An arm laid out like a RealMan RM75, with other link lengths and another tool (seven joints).
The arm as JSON. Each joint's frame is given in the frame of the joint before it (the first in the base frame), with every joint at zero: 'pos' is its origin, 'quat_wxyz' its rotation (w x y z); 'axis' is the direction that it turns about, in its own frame. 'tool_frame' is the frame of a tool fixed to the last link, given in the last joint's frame.
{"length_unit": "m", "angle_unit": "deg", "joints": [
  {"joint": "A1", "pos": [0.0, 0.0, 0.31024], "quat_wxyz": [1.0, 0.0, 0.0, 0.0], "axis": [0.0, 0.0, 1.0]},
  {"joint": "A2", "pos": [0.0, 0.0, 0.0], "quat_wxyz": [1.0, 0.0, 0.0, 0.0], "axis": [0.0, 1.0, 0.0]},
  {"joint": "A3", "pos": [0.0, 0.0, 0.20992], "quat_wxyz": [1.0, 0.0, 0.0, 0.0], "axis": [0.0, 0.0, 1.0]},
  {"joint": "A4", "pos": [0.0, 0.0, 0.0], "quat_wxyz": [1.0, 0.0, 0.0, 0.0], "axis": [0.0, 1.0, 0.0]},
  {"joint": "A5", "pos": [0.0, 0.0, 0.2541], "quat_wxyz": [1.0, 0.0, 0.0, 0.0], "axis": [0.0, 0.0, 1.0]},
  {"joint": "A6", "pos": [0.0, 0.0, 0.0], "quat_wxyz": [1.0, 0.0, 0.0, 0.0], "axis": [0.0, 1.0, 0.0]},
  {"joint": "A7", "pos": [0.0, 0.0, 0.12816], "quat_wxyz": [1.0, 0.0, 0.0, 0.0], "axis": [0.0, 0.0, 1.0]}
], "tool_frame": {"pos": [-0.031, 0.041, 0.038], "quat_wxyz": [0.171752, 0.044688, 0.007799, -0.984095]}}
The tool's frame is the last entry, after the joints.
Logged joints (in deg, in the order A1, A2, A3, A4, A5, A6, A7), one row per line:
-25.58 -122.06 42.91 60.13 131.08 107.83 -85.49
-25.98 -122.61 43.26 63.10 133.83 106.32 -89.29
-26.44 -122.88 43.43 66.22 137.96 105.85 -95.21
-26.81 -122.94 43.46 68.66 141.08 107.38 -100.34
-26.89 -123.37 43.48 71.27 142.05 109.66 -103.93
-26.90 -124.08 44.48 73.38 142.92 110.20 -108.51
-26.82 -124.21 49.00 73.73 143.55 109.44 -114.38
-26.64 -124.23 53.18 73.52 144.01 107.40 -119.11
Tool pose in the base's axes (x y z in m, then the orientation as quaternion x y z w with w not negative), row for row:
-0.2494 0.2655 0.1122 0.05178 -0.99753 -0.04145 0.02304
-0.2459 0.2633 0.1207 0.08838 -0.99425 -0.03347 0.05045
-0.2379 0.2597 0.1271 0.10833 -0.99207 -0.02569 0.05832
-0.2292 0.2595 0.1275 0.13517 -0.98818 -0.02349 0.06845
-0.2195 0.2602 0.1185 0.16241 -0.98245 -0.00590 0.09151
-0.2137 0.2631 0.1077 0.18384 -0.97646 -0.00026 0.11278
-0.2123 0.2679 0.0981 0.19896 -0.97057 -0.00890 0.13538
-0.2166 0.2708 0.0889 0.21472 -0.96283 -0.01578 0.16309
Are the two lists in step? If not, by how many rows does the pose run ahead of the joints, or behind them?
The pose runs 2 rows ahead of the joints: the pose in row i belongs to the joints in row i + 2.
